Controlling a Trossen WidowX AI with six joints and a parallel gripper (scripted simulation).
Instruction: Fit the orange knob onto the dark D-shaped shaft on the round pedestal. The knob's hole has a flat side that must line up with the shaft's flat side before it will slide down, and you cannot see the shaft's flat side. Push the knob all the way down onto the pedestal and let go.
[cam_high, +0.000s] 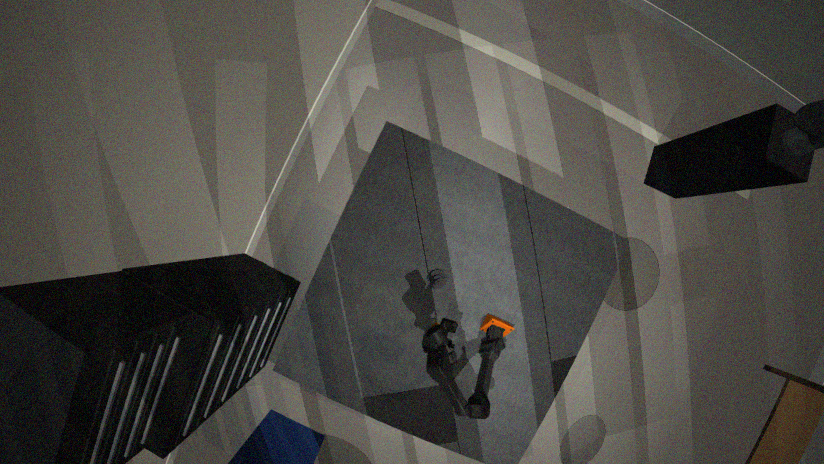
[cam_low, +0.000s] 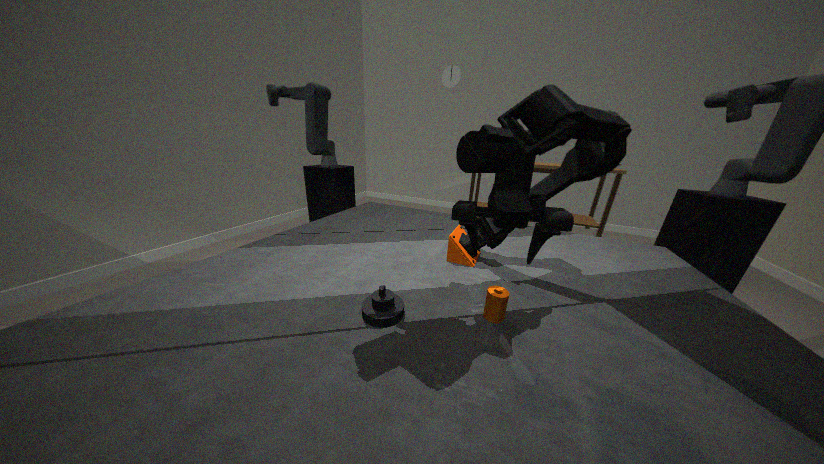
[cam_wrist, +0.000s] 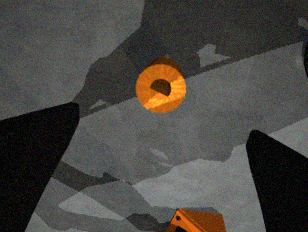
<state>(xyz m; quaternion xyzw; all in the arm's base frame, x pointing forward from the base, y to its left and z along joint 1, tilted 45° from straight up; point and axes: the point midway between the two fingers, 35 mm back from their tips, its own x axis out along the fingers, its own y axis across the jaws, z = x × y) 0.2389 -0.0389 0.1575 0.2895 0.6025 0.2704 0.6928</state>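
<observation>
My gripper tip is now 10 cm above the orange knob and 1 cm to the right of it. Also, from my gripper tip: dark pedestal 21 cm to the right, 10 cm below, 8 cm ahead.
</observation>
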